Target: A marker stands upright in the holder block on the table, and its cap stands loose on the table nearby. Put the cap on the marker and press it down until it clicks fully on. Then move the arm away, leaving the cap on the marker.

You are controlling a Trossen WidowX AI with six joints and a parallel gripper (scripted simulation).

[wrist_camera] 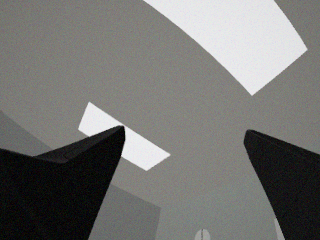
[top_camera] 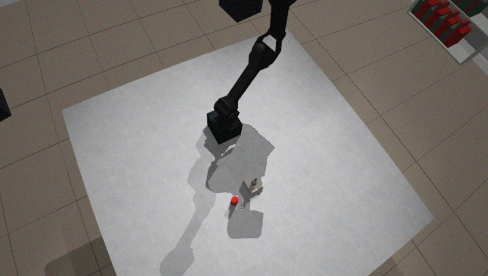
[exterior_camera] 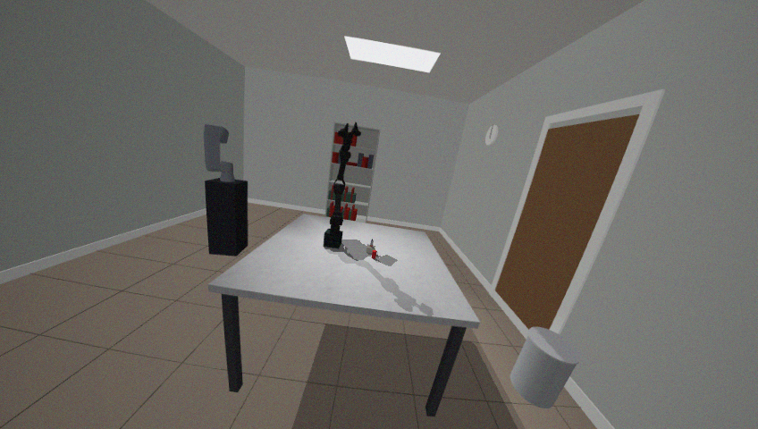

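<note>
My gripper tip is now 26 cm short of the red cap, 39 cm to the left of it and 88 cm above it.
</note>
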